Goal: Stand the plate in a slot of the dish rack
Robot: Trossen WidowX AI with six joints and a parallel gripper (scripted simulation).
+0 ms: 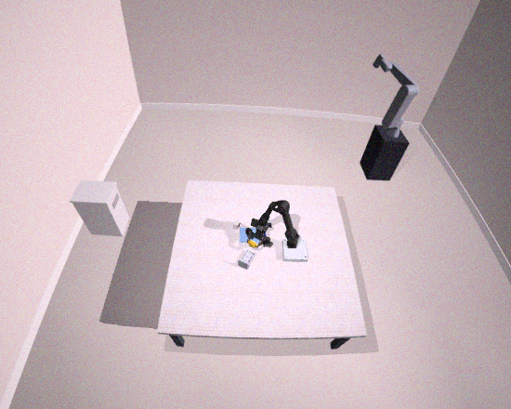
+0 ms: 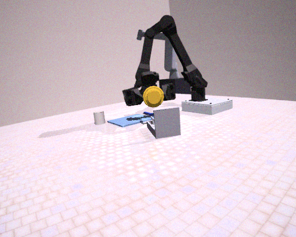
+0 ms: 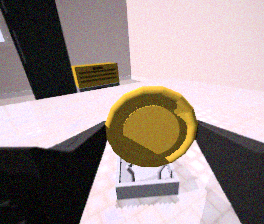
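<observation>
Now: the grey dish rack 3 cm ahead of my gripper tip, 6 cm to the left of it and 7 cm below it. Round my gripper tip: yellow plate: 1 cm to the right; then cup: 11 cm ahead, 23 cm to the right, 7 cm below; then blue mat: 1 cm ahead, 15 cm to the right, 10 cm below.
</observation>
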